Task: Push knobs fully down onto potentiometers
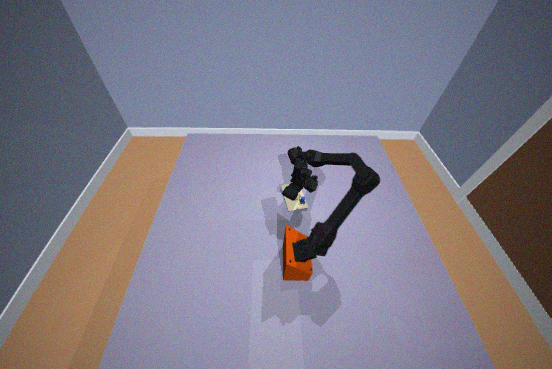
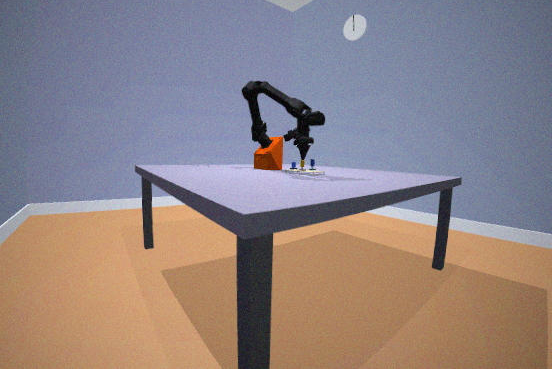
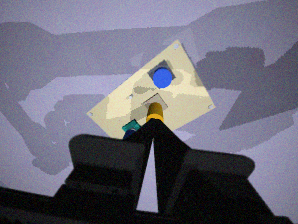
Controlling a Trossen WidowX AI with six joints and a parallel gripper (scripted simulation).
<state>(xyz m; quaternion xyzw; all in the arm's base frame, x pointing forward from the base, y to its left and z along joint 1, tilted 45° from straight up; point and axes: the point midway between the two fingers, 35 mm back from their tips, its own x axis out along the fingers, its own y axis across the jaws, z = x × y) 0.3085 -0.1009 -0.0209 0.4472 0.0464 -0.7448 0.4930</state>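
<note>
The blue knob lies 50 mm ahead of my gripper tip, 20 mm to the left of it and 10 mm below it. The rest, counted from my gripper tip: yellow knob 20 mm below.
</note>
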